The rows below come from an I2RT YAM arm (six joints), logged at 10 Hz.
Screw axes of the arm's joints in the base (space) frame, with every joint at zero. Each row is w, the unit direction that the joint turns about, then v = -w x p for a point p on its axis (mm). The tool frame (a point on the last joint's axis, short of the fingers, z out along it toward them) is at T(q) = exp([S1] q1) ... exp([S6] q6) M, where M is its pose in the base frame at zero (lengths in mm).
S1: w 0 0 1 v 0.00 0.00 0.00
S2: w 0 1 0 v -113.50 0.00 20.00
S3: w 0 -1 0 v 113.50 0.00 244.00
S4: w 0 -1 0 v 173.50 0.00 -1.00
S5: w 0 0 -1 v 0.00 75.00 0.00
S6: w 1 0 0 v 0.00 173.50 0.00
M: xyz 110.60 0.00 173.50 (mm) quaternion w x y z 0.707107 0 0.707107 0
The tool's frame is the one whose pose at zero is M.
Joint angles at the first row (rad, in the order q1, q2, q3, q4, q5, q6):
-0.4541 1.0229 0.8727 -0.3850 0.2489 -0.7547
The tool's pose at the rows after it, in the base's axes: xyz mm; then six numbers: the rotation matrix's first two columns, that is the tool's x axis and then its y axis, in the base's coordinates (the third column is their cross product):
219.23, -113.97, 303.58, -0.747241, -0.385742, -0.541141, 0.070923, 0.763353, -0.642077
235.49, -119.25, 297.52, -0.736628, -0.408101, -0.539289, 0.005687, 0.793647, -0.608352
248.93, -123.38, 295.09, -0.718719, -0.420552, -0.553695, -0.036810, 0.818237, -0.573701
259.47, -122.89, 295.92, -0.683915, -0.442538, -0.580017, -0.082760, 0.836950, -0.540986
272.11, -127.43, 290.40, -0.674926, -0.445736, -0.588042, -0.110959, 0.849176, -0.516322
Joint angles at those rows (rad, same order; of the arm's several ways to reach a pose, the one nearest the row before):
-0.4541 1.1165 0.9279 -0.3958 0.1767 -0.7547
-0.4541 1.1948 0.9647 -0.3958 0.1091 -0.7670
-0.4540 1.2562 1.0031 -0.3958 0.0477 -0.7670
-0.4450 1.2945 1.0353 -0.3958 -0.0214 -0.7670
-0.4449 1.3528 1.0629 -0.3835 -0.0583 -0.7670

